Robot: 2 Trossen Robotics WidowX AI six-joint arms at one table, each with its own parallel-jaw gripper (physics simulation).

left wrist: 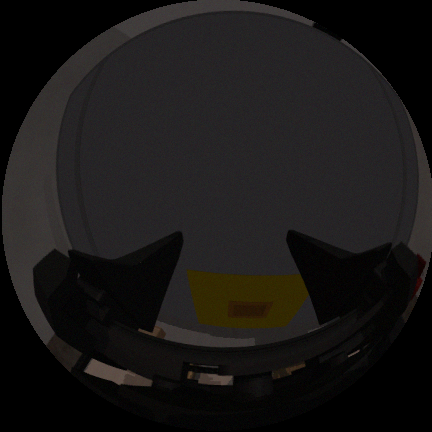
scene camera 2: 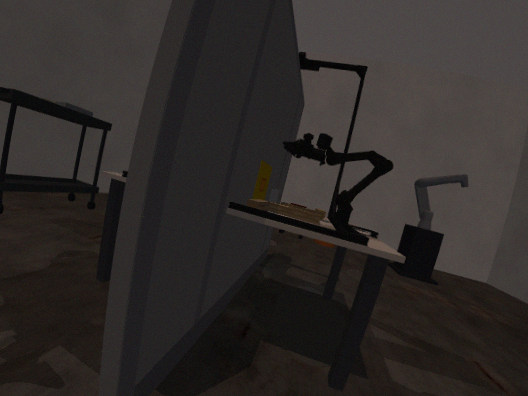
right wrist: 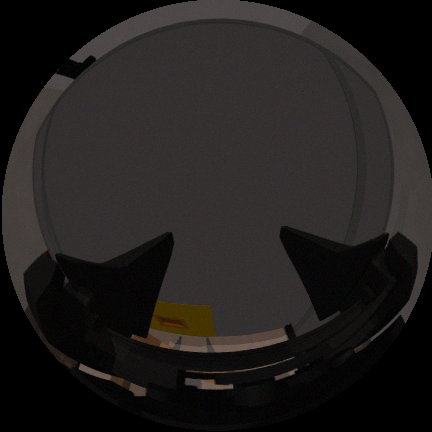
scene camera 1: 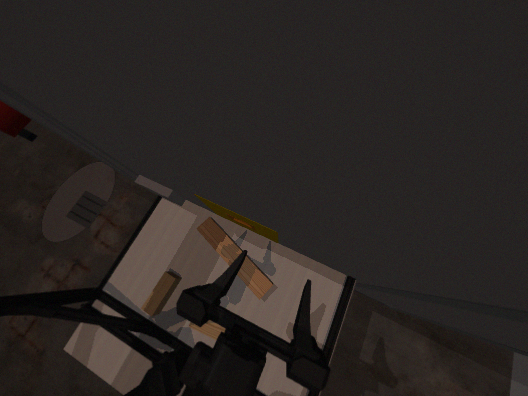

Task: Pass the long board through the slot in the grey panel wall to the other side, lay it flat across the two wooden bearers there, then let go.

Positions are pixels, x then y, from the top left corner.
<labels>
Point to a yellow plate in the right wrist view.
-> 198,318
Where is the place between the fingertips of my right gripper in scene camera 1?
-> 276,264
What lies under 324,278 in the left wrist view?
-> My left gripper.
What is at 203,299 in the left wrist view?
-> A yellow plate.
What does my right gripper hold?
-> Nothing.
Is my left gripper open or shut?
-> Open.
</labels>
